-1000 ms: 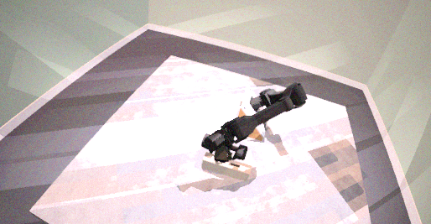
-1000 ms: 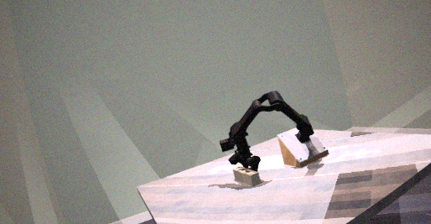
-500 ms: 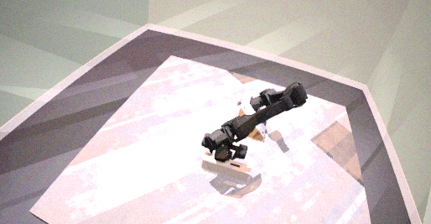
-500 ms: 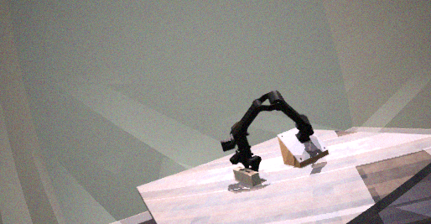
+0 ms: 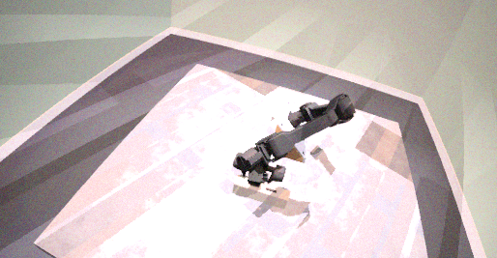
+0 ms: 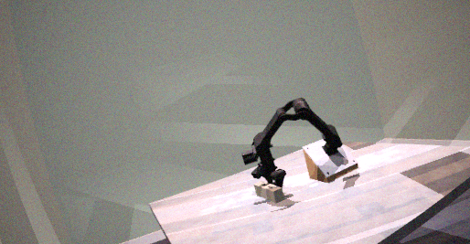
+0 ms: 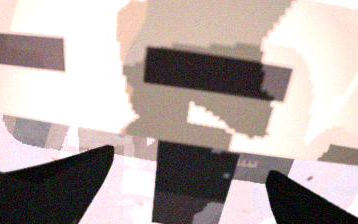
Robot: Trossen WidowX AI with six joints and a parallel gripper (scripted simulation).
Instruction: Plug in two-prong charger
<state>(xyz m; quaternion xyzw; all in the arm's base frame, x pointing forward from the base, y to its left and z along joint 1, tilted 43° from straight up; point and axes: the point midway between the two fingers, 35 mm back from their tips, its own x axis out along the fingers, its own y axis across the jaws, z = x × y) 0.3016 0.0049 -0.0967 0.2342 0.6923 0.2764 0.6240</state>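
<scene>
My gripper tip is 30 mm short of the charger and 10 mm below it.
</scene>
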